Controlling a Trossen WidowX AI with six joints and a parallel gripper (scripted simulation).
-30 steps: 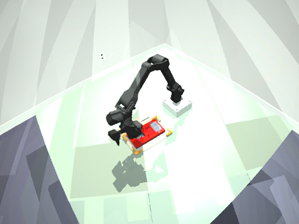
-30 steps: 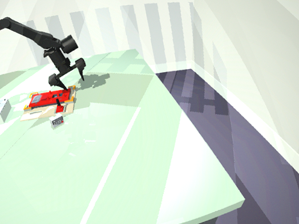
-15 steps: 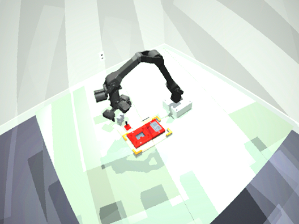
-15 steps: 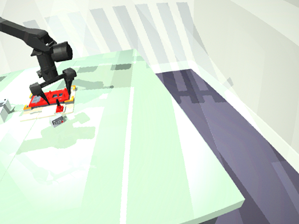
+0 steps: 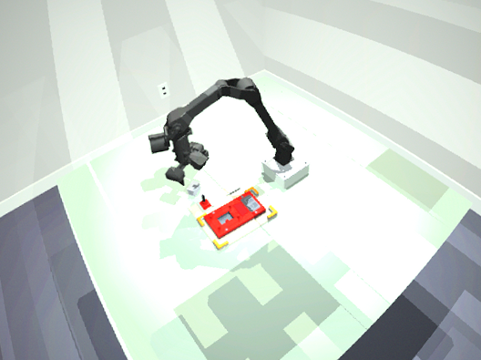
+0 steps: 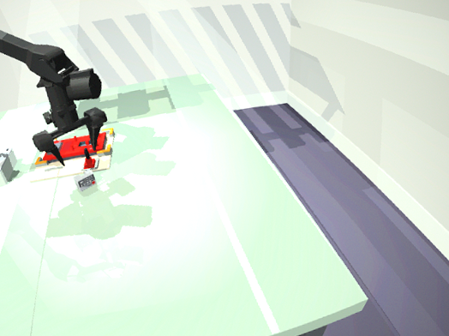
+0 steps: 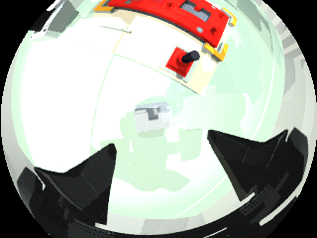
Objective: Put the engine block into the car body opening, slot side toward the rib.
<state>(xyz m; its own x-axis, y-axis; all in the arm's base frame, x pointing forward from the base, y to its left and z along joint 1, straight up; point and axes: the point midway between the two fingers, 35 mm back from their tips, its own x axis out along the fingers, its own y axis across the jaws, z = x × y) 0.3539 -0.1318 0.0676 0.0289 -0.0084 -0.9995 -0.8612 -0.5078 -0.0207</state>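
Now: gripper tip 6 cm above the grey engine block and 1 cm past it.
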